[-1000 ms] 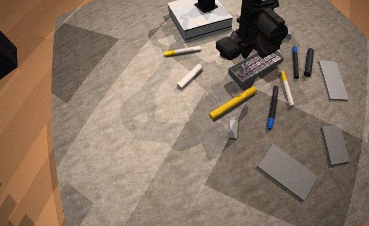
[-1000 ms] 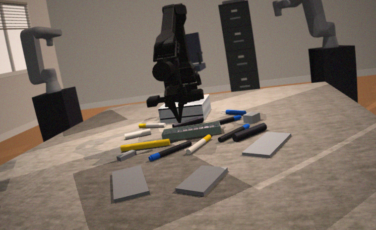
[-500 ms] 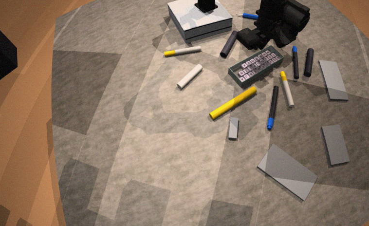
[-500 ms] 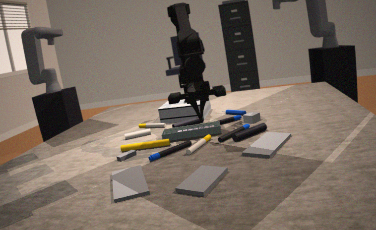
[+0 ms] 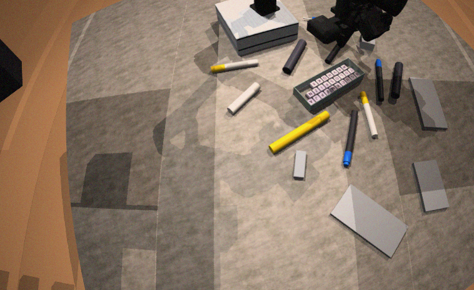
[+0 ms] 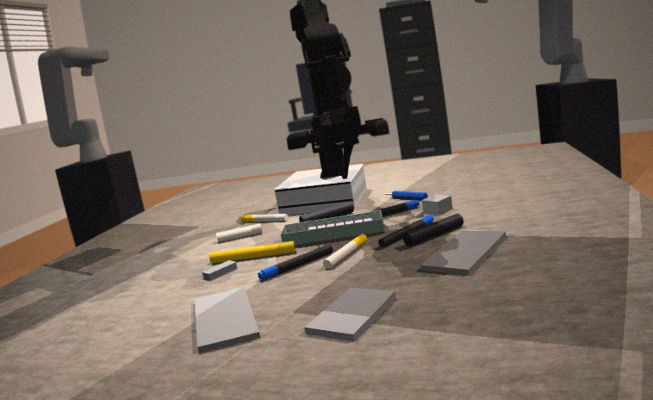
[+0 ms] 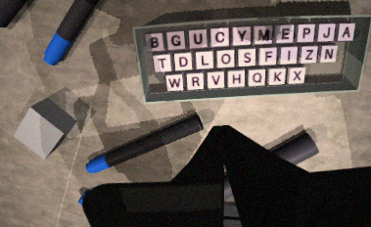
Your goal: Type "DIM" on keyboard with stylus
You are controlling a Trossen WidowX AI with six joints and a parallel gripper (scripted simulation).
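Right now the blue stylus is 19 cm behind my gripper tip, 11 cm to the left of it and 9 cm below it. Also, from my gripper tip: D key (2 cm ahead, 2 cm to the left, 9 cm below); yellow cylinder (8 cm ahead, 19 cm to the right, 9 cm below); small grey cube (3 cm behind, 17 cm to the left, 9 cm below).
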